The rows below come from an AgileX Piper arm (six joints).
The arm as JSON. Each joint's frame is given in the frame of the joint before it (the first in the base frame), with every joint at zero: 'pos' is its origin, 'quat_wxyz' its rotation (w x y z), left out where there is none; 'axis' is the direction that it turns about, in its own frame. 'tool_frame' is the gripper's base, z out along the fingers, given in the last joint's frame.
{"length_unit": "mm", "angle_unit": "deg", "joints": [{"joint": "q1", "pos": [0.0, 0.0, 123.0], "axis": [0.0, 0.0, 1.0]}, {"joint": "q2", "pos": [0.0, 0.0, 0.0], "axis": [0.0, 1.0, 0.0]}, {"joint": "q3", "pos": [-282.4, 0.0, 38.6], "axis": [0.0, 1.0, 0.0]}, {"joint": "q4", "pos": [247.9, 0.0, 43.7], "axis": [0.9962, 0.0, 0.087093]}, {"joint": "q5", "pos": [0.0, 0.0, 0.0], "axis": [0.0, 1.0, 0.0]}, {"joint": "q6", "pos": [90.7, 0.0, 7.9], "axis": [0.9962, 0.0, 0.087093]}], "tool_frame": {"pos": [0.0, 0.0, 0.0], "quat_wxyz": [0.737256, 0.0, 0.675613, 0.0]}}
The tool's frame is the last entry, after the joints.
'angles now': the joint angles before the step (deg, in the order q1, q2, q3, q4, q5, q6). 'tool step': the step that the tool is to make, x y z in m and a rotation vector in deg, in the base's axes. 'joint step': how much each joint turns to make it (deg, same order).
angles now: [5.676 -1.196 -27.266 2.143 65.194 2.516]
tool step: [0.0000 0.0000 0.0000 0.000 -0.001 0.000]
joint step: [0.000 0.000 0.000 0.000 -0.001 0.000]
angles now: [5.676 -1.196 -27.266 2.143 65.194 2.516]
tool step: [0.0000 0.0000 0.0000 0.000 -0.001 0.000]
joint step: [0.000 0.000 0.000 0.000 -0.001 0.000]
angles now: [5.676 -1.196 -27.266 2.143 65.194 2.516]
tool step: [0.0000 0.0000 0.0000 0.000 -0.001 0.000]
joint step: [0.000 0.000 0.000 0.000 -0.001 0.000]
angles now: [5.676 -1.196 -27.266 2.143 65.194 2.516]
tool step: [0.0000 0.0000 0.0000 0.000 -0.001 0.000]
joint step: [0.000 0.000 0.000 0.000 -0.001 0.000]
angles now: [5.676 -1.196 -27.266 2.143 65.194 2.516]
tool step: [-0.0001 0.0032 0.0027 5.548 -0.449 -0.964]
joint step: [-0.009 0.009 -0.258 2.252 -0.963 4.175]
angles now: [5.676 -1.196 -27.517 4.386 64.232 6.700]
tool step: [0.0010 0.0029 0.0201 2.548 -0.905 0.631]
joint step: [0.004 3.235 -3.898 1.987 -0.566 0.890]
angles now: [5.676 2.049 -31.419 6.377 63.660 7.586]
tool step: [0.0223 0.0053 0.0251 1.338 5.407 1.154]
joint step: [0.028 10.471 -5.233 2.167 0.008 0.029]
